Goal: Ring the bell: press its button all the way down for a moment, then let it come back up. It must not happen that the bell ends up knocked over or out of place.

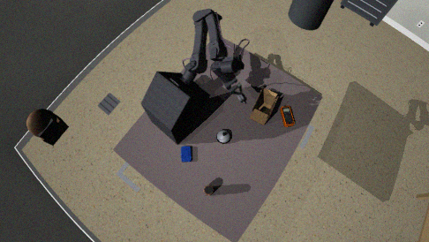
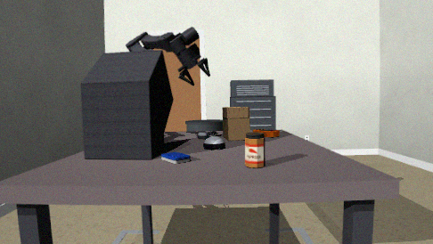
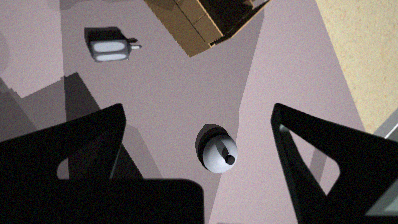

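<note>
Right now my hand is 220 mm above the dark button, 170 mm to the left of it and 80 mm short of it. Also, from my hand: brown cardboard box: 210 mm below, 140 mm ahead, 120 mm to the left; then bell: 240 mm below, 170 mm to the right, 80 mm ahead; then blue block: 390 mm to the right, 270 mm below, 10 mm behind.
</note>
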